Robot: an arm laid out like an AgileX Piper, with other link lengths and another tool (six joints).
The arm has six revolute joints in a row. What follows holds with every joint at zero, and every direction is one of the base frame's.
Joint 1 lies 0.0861 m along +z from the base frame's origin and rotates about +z.
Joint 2 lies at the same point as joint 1 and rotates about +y.
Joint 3 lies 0.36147 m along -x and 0.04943 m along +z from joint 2 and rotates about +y.
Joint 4 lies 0.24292 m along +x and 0.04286 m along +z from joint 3 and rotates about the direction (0.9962, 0, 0.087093).
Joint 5 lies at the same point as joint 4 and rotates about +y.
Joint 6 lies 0.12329 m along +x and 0.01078 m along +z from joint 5 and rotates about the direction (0.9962, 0, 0.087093).
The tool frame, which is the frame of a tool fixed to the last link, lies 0.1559 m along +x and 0.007 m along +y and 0.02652 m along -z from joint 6; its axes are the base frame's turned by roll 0.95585, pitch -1.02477 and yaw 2.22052 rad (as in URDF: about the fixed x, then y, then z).
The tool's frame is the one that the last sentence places.
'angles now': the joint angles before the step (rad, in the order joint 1, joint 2, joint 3, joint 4, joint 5, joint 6). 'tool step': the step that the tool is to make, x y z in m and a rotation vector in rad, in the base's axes. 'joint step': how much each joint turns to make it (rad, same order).
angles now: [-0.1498 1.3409 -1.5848 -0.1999 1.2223 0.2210]
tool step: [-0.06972 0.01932 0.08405 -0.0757 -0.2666 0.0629]
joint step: [0.0876 -0.2741 0.0000 -0.0528 0.0010 0.0001]
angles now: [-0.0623 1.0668 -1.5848 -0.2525 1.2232 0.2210]
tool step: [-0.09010 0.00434 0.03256 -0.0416 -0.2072 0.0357]
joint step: [0.0655 -0.2844 0.0783 -0.0461 -0.0024 0.0000]
